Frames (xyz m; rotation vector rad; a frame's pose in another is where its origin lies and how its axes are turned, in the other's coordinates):
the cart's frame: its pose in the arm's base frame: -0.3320 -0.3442 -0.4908 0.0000 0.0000 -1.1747
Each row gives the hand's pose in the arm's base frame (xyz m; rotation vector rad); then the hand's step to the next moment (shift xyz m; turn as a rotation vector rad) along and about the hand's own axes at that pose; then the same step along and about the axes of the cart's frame.
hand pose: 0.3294 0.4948 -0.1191 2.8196 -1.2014 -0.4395
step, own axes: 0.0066 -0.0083 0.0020 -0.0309 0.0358 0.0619
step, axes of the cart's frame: 0.0026 0.0093 -0.0048 -0.0253 -0.0572 -0.0465
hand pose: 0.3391 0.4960 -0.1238 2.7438 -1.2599 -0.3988
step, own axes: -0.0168 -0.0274 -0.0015 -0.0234 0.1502 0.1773
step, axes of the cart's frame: -0.0244 0.0210 -0.0006 0.0039 -0.1894 -0.1366
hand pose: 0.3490 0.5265 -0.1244 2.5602 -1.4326 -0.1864
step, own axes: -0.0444 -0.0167 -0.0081 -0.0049 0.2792 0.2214
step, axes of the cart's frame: -0.0466 0.0112 0.0044 0.0428 -0.3208 -0.1492
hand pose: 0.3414 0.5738 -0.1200 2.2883 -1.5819 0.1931
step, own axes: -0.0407 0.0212 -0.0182 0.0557 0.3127 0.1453
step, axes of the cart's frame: -0.0456 -0.0167 0.0088 0.0754 -0.3369 -0.0530
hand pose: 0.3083 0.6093 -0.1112 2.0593 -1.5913 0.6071
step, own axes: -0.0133 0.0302 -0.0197 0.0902 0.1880 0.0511
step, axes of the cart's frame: -0.0272 -0.0251 0.0105 0.0694 -0.2008 0.0310
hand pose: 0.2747 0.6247 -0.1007 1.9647 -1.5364 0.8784
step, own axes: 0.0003 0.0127 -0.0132 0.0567 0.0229 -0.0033
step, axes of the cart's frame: -0.0114 -0.0112 0.0090 0.0318 -0.0283 0.0440
